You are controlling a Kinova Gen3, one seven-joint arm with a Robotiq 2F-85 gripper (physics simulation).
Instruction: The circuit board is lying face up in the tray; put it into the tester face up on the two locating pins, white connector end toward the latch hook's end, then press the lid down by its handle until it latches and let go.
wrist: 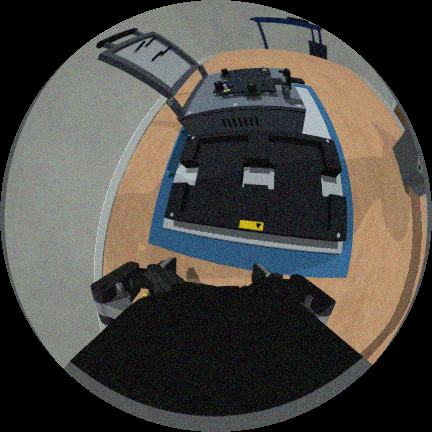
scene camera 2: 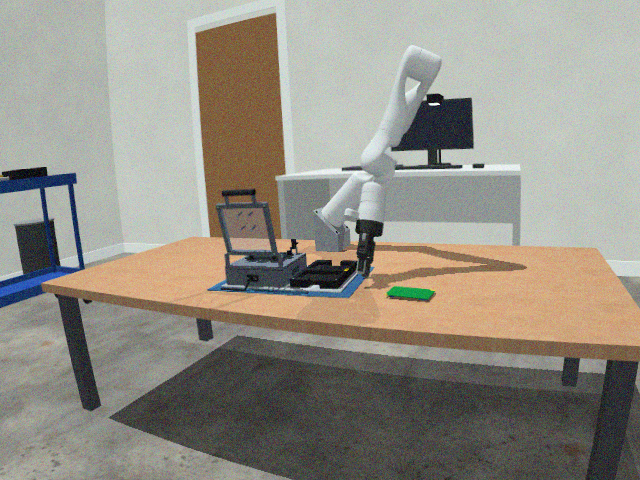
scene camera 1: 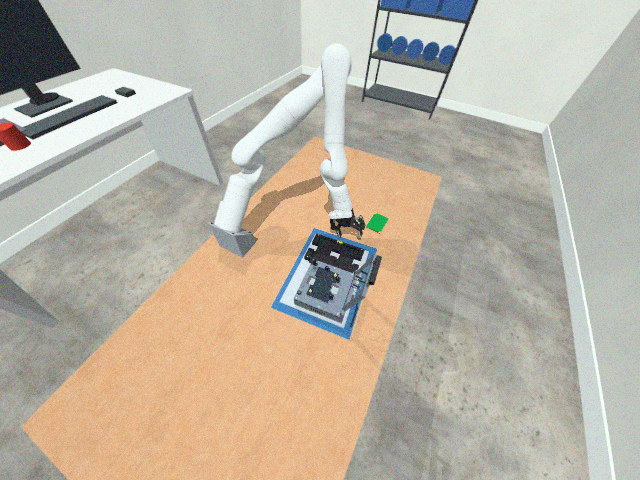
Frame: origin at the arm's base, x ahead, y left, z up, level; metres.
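Where they show: gripper, fingertip midpoint: point(wrist: 214, 269) point(scene camera 2: 362, 275) point(scene camera 1: 350, 236); arm's base, link origin: point(scene camera 2: 331, 218) point(scene camera 1: 228, 227).
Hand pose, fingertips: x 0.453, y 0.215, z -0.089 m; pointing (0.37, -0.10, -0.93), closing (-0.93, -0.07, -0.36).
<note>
Each offset is from my fingertips to the top centre of the thing. "spot": to the spot under its first point. Level surfaces: height alone.
The green circuit board {0.096 m ahead, 0.141 m left, 0.012 m down} point(scene camera 1: 377, 223) point(scene camera 2: 410, 293) lies on the table beyond the blue mat, outside the black tray {spot: 0.088 m back, 0.104 m right, 0.004 m down} point(scene camera 1: 323, 248) point(scene camera 2: 323, 276) point(wrist: 220, 205). Its white connector and which face is up cannot be made out; the board is not identifiable in the wrist view. My gripper point(scene camera 1: 349, 236) point(scene camera 2: 364, 272) point(wrist: 214, 269) is open and empty, low beside the tray's near end in the wrist view, a short way from the board. The grey tester point(scene camera 2: 258, 274) point(wrist: 240, 120) stands behind the tray in that view. Its lid is raised, with a black handle {0.120 m ahead, 0.287 m right, 0.254 m up} point(scene camera 1: 375, 270) point(scene camera 2: 238, 192) point(wrist: 117, 37). An upright latch hook {0.090 m back, 0.225 m right, 0.085 m up} point(scene camera 2: 293, 245) point(wrist: 286, 76) stands opposite the lid.
The tray and tester stand on a blue-bordered mat {0.020 m down} point(scene camera 1: 310, 321) point(scene camera 2: 354, 289) point(wrist: 225, 253). The board lies toward the table's long edge on the raised lid's side. The arm's grey base point(scene camera 1: 232, 241) point(scene camera 2: 331, 240) stands across the table. The raised lid stands tall beside the tester.
</note>
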